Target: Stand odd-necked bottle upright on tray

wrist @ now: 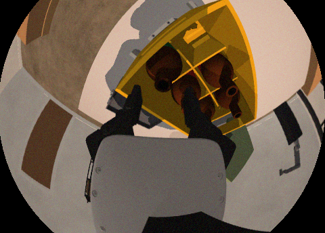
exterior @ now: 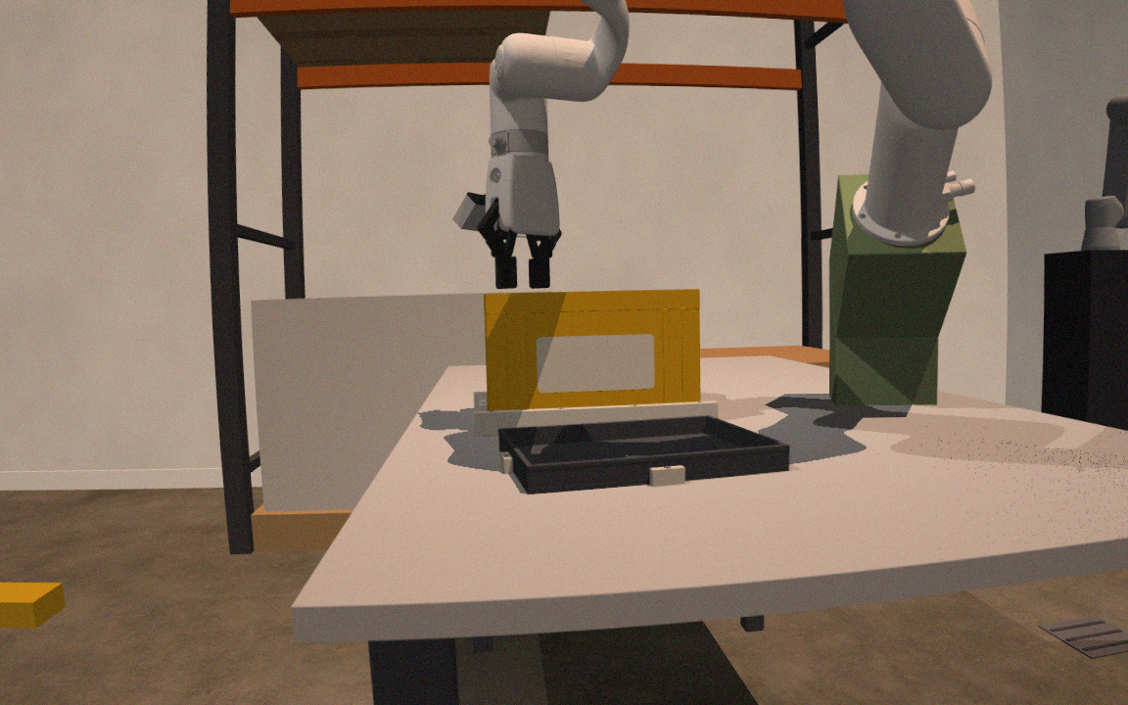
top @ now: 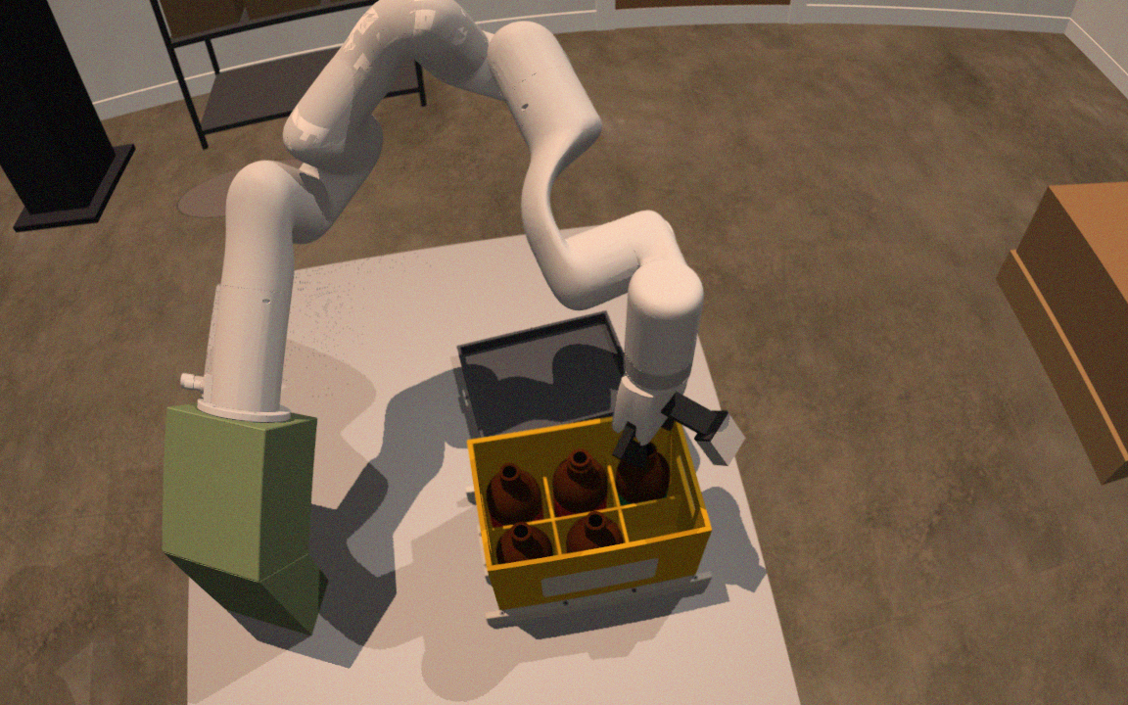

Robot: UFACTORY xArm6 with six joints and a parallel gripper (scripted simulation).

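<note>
My gripper is now 11 cm above the glass bottle, 8 cm past it and 1 cm to the left of it. From my hand the other things lie so: yellow crate: 11 cm below, 8 cm behind, 6 cm to the right; then dark tray: 22 cm to the left, 19 cm below, 13 cm behind.
</note>
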